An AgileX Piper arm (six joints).
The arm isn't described. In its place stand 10 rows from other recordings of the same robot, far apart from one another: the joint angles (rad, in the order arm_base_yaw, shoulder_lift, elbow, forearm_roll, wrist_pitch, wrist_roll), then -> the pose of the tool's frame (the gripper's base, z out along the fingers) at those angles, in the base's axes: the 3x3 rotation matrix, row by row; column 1 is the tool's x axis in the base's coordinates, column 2 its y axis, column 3 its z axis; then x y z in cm.
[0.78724 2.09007 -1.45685 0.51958 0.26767 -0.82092] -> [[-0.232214 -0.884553 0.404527], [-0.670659 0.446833 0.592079], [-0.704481 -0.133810 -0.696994]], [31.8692 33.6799 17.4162]
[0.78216 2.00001 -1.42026 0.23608 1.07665 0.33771] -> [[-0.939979 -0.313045 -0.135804], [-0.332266 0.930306 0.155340], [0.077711 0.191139 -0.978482]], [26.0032 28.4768 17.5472]
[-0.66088 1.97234 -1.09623 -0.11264 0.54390 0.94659] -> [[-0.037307 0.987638 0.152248], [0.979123 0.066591 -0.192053], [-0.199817 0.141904 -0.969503]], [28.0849 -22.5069 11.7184]
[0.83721 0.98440 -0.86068 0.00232 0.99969 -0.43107] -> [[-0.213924 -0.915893 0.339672], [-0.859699 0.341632 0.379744], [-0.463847 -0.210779 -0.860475]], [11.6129 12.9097 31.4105]
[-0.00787 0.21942 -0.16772 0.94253 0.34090 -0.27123] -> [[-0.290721 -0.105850 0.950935], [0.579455 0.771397 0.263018], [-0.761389 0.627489 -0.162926]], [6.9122 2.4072 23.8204]
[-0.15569 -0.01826 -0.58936 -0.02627 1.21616 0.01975] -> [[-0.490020 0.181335 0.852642], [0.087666 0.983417 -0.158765], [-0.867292 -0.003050 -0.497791]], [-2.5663 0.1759 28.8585]
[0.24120 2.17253 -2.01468 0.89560 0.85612 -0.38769] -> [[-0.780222 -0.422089 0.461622], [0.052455 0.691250 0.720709], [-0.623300 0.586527 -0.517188]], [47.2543 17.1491 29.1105]
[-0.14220 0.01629 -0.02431 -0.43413 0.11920 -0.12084] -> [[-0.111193 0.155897 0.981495], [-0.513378 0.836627 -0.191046], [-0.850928 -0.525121 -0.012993]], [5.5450 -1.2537 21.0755]
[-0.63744 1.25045 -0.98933 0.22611 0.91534 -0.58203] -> [[-0.861200 0.164898 0.480773], [0.113181 0.984376 -0.134887], [-0.495504 -0.061750 -0.866408]], [20.3266 -13.0408 30.2615]
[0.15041 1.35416 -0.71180 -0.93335 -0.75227 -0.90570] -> [[0.668516 0.029268 0.743121], [-0.738566 -0.091049 0.668005], [0.087212 -0.995416 -0.039251]], [26.7039 9.1011 29.0048]
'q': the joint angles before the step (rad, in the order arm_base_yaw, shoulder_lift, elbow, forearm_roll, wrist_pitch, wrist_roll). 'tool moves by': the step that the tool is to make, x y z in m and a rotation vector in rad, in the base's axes. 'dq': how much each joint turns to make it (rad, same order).
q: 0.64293, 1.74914, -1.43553, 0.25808, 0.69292, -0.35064
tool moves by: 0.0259, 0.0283, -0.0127, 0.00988, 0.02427, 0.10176
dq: 0.00004, 0.15184, -0.16813, 0.10224, 0.06018, -0.13633
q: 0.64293, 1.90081, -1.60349, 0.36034, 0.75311, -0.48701
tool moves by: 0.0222, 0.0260, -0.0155, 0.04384, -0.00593, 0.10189
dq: -0.00014, 0.13704, -0.14478, 0.12131, 0.02225, -0.15406
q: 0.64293, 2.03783, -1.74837, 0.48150, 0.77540, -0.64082
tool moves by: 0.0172, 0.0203, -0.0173, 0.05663, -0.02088, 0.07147
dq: -0.00006, 0.11133, -0.10479, 0.11572, -0.00969, -0.13674
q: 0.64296, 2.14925, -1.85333, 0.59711, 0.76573, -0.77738
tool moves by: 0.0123, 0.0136, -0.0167, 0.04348, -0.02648, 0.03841
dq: 0.00052, 0.08177, -0.06578, 0.08589, -0.02623, -0.10348
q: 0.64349, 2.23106, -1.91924, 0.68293, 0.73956, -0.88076
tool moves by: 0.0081, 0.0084, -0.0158, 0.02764, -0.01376, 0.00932
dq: 0.00109, 0.05741, -0.03385, 0.05900, -0.03138, -0.06334
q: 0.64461, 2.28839, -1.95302, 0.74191, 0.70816, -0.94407
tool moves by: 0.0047, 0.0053, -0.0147, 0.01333, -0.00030, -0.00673
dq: 0.00251, 0.04034, -0.01301, 0.03661, -0.03007, -0.03133
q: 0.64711, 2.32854, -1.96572, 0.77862, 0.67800, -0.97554
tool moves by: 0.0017, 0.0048, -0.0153, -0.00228, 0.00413, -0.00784
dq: 0.00679, 0.03312, -0.00226, 0.01609, -0.02827, -0.01426
